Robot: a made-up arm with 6 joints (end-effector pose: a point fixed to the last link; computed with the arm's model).
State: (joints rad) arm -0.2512 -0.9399 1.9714 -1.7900 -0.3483 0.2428
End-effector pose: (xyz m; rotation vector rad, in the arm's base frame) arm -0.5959 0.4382 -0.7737 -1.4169 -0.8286 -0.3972
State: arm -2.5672 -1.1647 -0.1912 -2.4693 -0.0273 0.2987
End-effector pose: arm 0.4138 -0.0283 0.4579 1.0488 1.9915 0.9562
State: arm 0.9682 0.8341 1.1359 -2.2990 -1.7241 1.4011
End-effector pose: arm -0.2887 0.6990 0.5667 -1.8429 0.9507 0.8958
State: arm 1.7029 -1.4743 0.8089 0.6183 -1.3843 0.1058
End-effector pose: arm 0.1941 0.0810 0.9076 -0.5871 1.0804 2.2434
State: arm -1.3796 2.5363 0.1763 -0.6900 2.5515 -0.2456
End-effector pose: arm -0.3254 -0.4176 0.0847 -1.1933 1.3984 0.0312
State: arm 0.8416 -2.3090 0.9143 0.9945 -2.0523 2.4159
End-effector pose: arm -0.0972 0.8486 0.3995 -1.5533 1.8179 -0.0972
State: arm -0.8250 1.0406 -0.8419 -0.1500 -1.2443 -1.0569
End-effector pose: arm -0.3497 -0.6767 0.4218 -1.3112 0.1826 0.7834
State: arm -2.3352 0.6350 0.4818 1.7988 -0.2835 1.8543
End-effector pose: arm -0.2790 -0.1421 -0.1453 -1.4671 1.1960 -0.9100
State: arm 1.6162 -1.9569 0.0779 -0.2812 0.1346 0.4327
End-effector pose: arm 0.4213 0.2512 0.3692 1.1159 1.6578 1.0039
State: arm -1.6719 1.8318 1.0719 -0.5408 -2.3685 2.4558
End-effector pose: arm -0.2812 -0.3232 -0.3259 1.6958 -0.7270 0.1587
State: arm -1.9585 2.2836 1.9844 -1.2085 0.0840 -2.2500
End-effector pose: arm 0.6736 -0.2264 -0.2341 0.7398 -1.4142 -2.4543
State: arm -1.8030 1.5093 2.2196 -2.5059 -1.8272 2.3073
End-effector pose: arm 0.8368 -0.8224 -0.3273 1.4394 0.4901 2.3953
